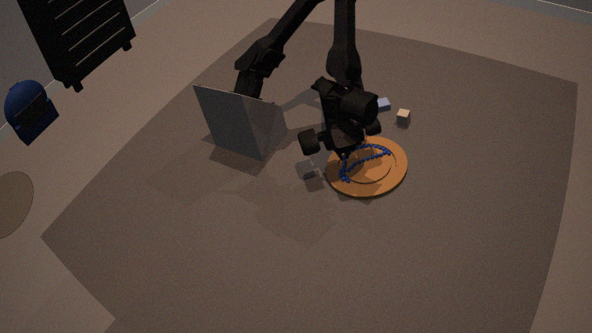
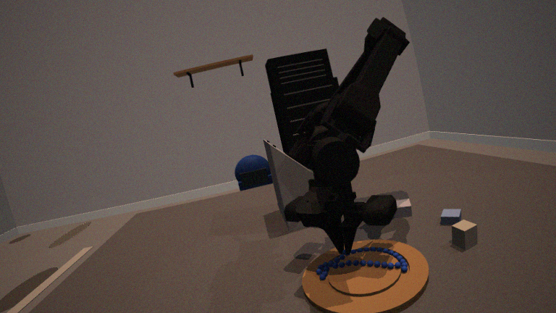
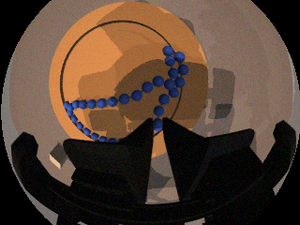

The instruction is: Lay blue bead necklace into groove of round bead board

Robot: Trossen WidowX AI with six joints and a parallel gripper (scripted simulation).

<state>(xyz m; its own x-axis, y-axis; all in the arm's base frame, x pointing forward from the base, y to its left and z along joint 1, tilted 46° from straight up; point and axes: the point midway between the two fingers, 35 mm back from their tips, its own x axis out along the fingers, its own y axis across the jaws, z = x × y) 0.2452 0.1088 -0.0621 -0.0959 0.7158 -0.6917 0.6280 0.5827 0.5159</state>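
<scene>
The tan cube lies 200 mm to the left of my gripper tip and 60 mm ahead of it. Round my gripper tip: white block (170 mm to the left, 130 mm behind, 10 mm below); pale blue block (230 mm to the left, 20 mm behind, 10 mm below).
</scene>
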